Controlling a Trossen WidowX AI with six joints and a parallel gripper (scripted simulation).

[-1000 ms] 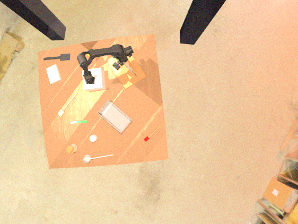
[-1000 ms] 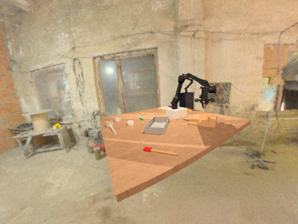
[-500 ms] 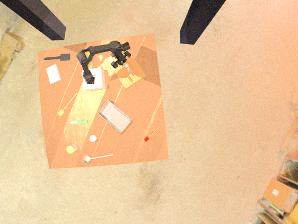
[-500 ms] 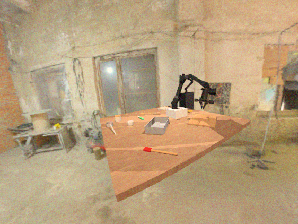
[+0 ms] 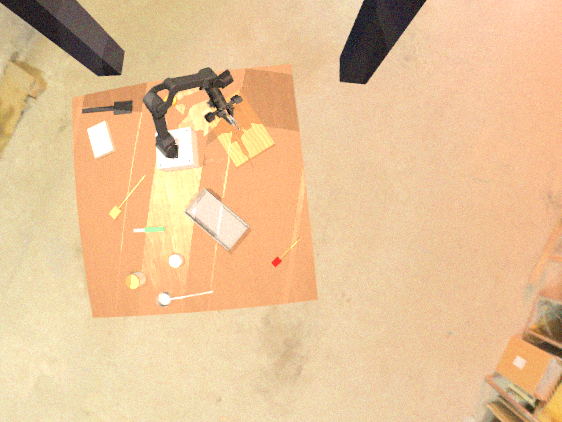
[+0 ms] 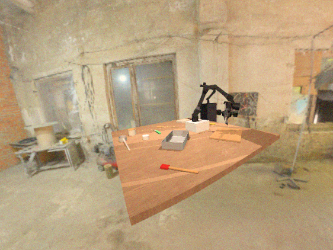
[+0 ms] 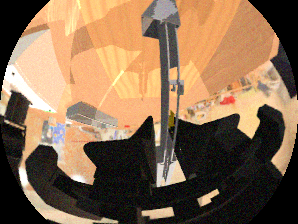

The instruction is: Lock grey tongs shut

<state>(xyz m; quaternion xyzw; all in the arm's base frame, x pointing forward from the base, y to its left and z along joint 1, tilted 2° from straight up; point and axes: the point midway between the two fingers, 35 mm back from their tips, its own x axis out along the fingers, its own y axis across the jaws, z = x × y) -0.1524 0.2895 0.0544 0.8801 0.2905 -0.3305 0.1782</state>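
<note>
The wooden board lies 30 mm behind my gripper tip and 130 mm below it. Also, from my gripper tip: black spatula: 140 mm behind, 750 mm to the right, 130 mm below; grey roasting tin: 460 mm ahead, 80 mm to the right, 110 mm below; pale block: 50 mm ahead, 770 mm to the right, 120 mm below.
</note>
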